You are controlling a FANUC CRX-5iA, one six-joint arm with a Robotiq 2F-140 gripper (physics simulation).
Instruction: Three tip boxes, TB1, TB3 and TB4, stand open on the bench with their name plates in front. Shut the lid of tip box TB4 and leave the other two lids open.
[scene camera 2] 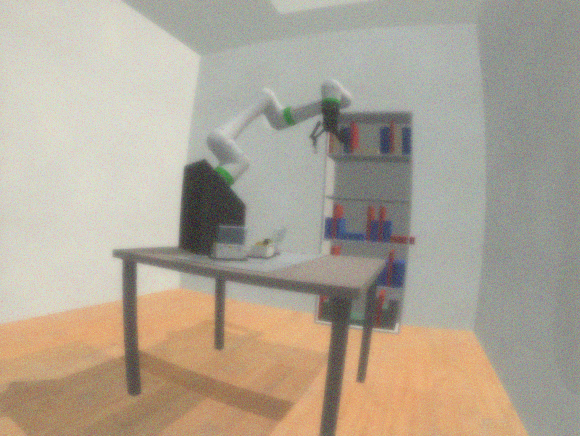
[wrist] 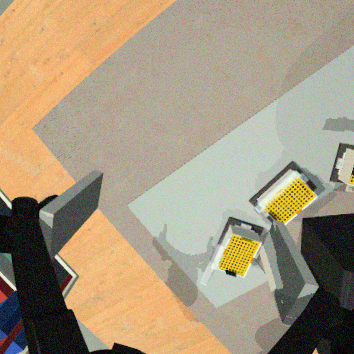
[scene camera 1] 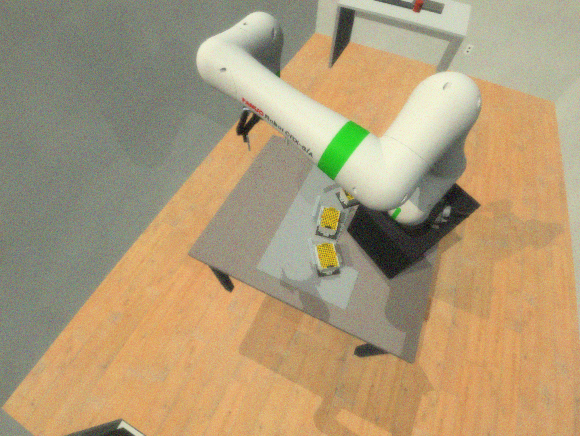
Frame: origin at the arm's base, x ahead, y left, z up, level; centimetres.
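Seen in the pictures: gripper, fingertip midpoint: (scene camera 2: pixel 328 155) (wrist: pixel 183 213) (scene camera 1: pixel 268 144); arm's base at its link origin: (scene camera 2: pixel 214 187).
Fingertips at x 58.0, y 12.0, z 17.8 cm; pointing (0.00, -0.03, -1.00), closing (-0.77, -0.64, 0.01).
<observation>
Offsets run from my fingertips to a thing's middle. "spot": to the spot under its first point. Level surfaces: height alone.
Three tip boxes with yellow tip racks stand at one side of the mat: one near the mat's short edge {spot: dx -34.7, dy +9.9, dz -45.8 cm} (scene camera 1: pixel 327 257) (wrist: pixel 240 255), a middle one {dx -27.8, dy -9.9, dz -45.0 cm} (scene camera 1: pixel 329 220) (wrist: pixel 290 200), and a third (scene camera 1: pixel 347 197) (wrist: pixel 347 167), partly hidden by the arm in scene camera 1 and cut by the wrist view's edge. In scene camera 2, two raised lids {spot: dx -27.9, dy -37.6, dz -40.2 cm} (scene camera 2: pixel 231 234) {spot: dx -20.2, dy -7.4, dz -39.9 cm} (scene camera 2: pixel 279 234) show above the boxes. The name plates cannot be read, so I cannot tell which box is TB4. My gripper (scene camera 2: pixel 330 145) (wrist: pixel 183 213) is open and empty, high above the boxes and off to their side, pointing down.
The grey-blue mat {dz -51.4 cm} (scene camera 1: pixel 287 245) (wrist: pixel 185 215) lies on the brown bench {dz -51.7 cm} (scene camera 1: pixel 232 225) (wrist: pixel 175 95). The black robot pedestal (scene camera 1: pixel 377 242) (scene camera 2: pixel 200 205) stands close beside the boxes. My white arm (scene camera 1: pixel 305 110) reaches over the bench. A bookshelf (scene camera 2: pixel 372 118) and a white desk (scene camera 1: pixel 390 15) stand apart from it.
</observation>
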